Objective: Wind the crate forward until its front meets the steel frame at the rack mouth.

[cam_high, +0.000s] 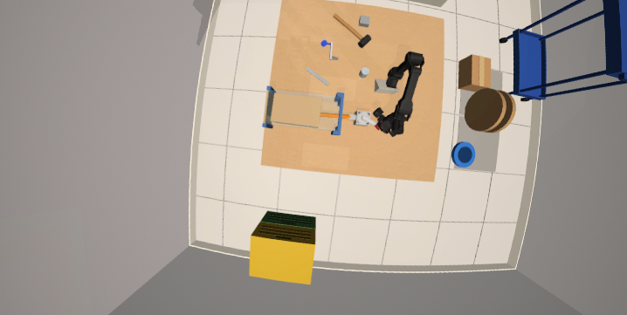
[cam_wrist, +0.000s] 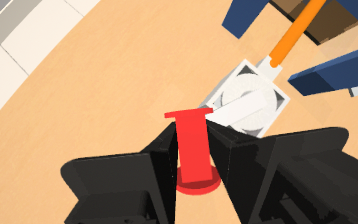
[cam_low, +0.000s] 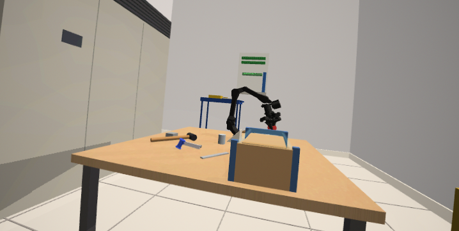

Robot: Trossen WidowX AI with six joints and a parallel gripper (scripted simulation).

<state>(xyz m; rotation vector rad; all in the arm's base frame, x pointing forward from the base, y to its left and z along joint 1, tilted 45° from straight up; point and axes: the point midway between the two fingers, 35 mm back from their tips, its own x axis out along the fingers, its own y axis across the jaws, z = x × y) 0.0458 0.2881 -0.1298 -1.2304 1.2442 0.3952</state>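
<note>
My gripper tip is now 1 cm past the red grip and 1 cm to the left of it. The rest, counted from my gripper tip: blue steel frame: 25 cm ahead, 3 cm to the right, 3 cm below; hand winch: 7 cm ahead, 5 cm to the right, 10 cm below; red-knobbed crank handle: 3 cm ahead, 2 cm to the right, 3 cm below.
</note>
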